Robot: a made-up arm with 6 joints.
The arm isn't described. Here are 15 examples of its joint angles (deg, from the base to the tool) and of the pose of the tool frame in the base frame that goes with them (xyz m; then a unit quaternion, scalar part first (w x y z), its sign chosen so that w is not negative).
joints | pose
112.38 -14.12 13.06 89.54 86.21 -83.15 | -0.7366 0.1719 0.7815 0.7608 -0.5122 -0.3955 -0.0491
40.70 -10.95 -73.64 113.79 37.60 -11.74 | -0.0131 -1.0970 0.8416 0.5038 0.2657 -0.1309 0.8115
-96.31 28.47 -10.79 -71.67 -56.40 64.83 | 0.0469 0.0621 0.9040 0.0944 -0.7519 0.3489 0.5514
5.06 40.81 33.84 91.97 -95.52 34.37 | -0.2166 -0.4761 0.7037 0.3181 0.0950 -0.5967 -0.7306
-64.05 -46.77 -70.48 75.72 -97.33 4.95 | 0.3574 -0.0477 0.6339 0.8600 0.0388 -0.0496 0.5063
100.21 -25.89 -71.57 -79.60 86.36 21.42 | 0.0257 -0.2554 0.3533 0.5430 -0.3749 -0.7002 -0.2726
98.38 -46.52 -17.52 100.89 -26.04 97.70 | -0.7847 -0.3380 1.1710 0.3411 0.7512 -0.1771 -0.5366
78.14 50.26 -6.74 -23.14 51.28 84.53 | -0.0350 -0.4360 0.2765 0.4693 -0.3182 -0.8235 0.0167
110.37 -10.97 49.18 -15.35 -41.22 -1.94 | -0.3784 -0.1433 0.5754 0.4726 0.7303 -0.0105 0.4932
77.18 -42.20 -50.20 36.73 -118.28 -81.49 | -0.6027 -0.3834 0.5635 0.3379 -0.4365 0.5103 -0.6595
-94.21 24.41 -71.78 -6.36 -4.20 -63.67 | 0.2273 0.2083 0.4614 0.5082 0.5390 -0.6488 0.1738
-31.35 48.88 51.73 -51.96 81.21 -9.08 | 0.4343 -0.2731 0.4243 0.3746 -0.4741 -0.7003 -0.3800
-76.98 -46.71 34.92 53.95 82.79 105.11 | 0.1980 -0.3930 1.5089 0.4801 0.0352 0.8108 0.3329
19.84 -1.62 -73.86 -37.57 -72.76 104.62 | -0.1890 -0.3728 0.7666 0.2249 -0.7178 0.6340 0.1796
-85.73 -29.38 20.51 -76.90 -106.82 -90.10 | 0.3780 0.0535 0.5990 0.5878 -0.0290 0.1082 -0.8012
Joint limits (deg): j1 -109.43..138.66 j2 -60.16..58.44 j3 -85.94..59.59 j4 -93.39..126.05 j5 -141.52..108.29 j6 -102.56..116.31
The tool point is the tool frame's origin. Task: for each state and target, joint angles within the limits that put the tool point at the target. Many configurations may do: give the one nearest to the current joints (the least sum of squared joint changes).
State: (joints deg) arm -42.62 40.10 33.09 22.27 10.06 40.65
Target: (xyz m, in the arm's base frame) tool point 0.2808 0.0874 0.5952
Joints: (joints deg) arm -45.35 58.44 43.30 -21.06 19.51 37.57
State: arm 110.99 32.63 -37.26 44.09 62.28 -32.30
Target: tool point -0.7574 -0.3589 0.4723
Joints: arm 106.33 39.82 -55.09 30.14 64.67 -55.20
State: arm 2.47 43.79 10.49 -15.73 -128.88 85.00
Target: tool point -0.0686 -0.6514 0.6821
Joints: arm -16.56 41.03 -8.47 -9.92 -137.88 72.95
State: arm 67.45 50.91 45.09 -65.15 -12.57 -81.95
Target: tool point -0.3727 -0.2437 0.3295
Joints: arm 102.73 25.30 54.48 -49.51 -0.31 -91.56
